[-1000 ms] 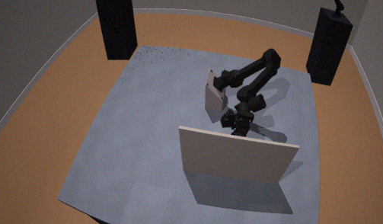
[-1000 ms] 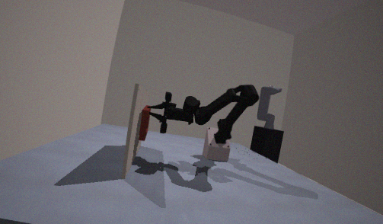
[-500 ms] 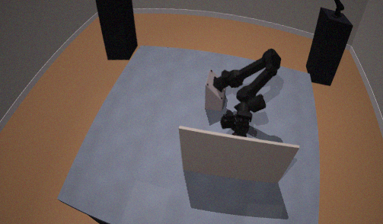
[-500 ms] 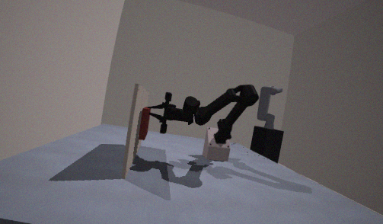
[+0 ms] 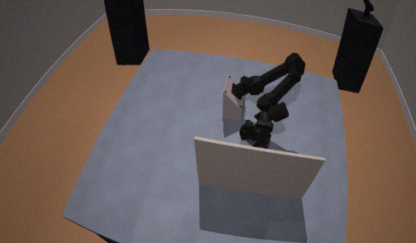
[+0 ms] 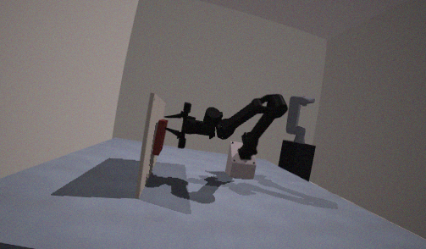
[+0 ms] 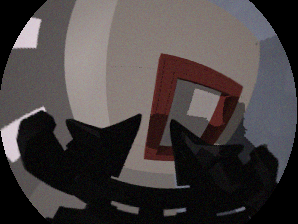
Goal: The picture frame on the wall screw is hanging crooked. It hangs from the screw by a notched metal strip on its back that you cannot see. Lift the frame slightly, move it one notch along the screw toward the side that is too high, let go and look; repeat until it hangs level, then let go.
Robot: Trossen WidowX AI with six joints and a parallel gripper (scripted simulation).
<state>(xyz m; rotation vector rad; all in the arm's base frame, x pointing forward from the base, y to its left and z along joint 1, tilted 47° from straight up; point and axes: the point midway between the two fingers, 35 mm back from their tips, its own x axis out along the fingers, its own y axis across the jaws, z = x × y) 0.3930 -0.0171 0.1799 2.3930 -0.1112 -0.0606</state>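
The picture frame is 10 mm ahead of my gripper tip and 60 mm below it. Round my gripper tip: wall panel 20 mm ahead, 10 mm to the left, 70 mm below.
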